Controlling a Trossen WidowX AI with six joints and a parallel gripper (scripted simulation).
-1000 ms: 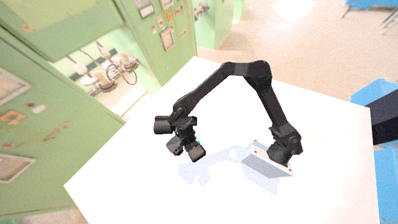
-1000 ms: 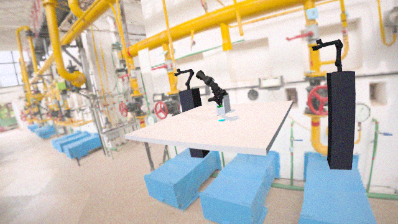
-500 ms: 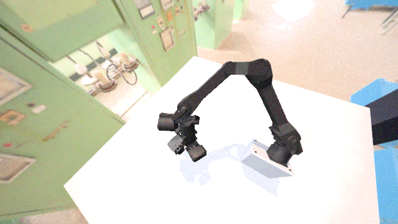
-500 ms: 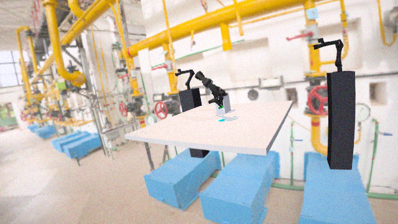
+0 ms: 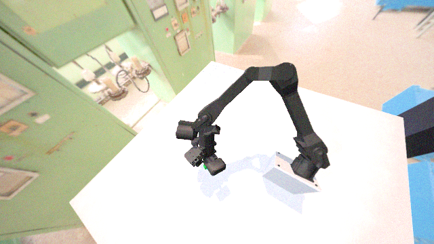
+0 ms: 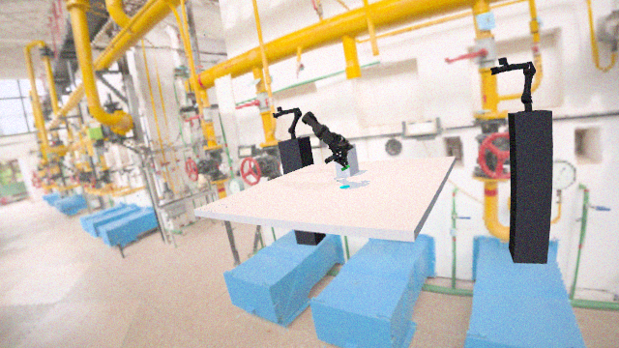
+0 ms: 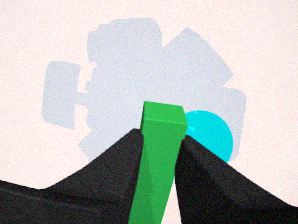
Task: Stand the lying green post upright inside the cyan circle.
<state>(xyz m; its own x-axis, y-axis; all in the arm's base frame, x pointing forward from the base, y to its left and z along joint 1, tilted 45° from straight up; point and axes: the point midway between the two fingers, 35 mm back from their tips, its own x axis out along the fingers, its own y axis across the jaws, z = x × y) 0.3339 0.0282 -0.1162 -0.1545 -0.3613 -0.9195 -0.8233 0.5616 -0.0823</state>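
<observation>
Now: gripper tip 11 cm above the cyan circle, 3 cm to the left of it and 1 cm short of it. The rest, counted from my gripper tip: green post: 2 cm to the right, 1 cm below, 1 cm behind.
</observation>
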